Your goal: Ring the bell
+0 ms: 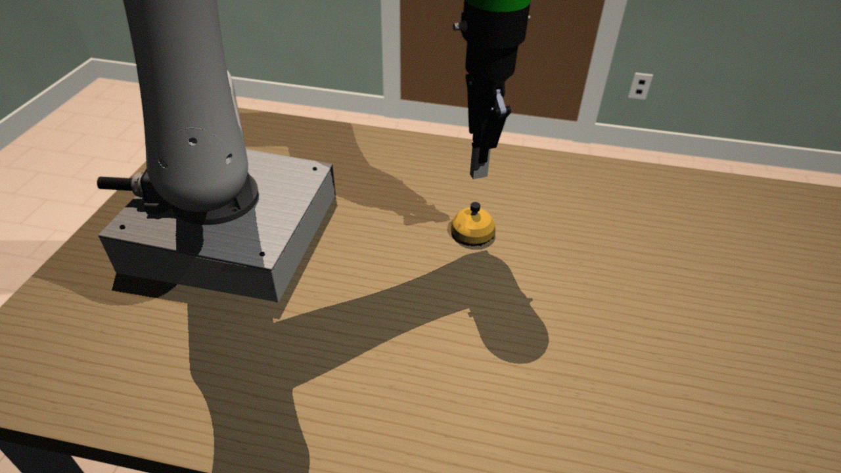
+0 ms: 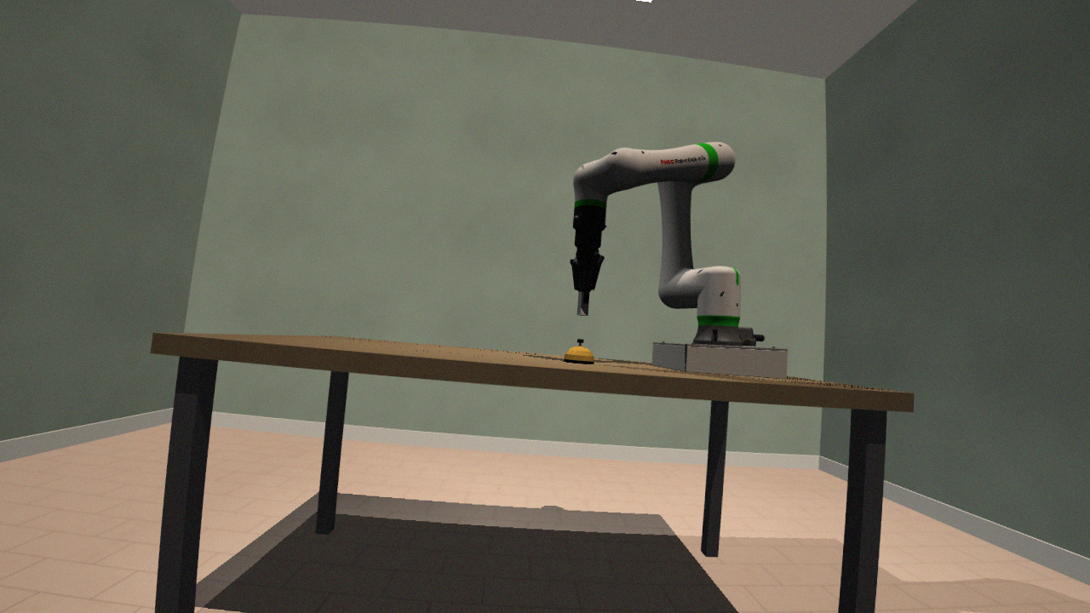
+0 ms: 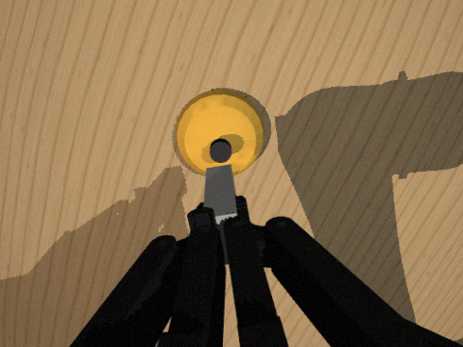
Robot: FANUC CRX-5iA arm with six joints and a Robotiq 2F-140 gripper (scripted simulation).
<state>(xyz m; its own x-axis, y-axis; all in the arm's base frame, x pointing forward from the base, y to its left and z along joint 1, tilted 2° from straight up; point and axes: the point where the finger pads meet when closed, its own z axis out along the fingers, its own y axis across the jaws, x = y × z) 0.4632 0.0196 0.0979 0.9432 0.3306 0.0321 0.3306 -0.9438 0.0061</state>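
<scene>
My gripper is now 110 mm above the black button. Round my hand: yellow dome bell (130 mm below).
</scene>
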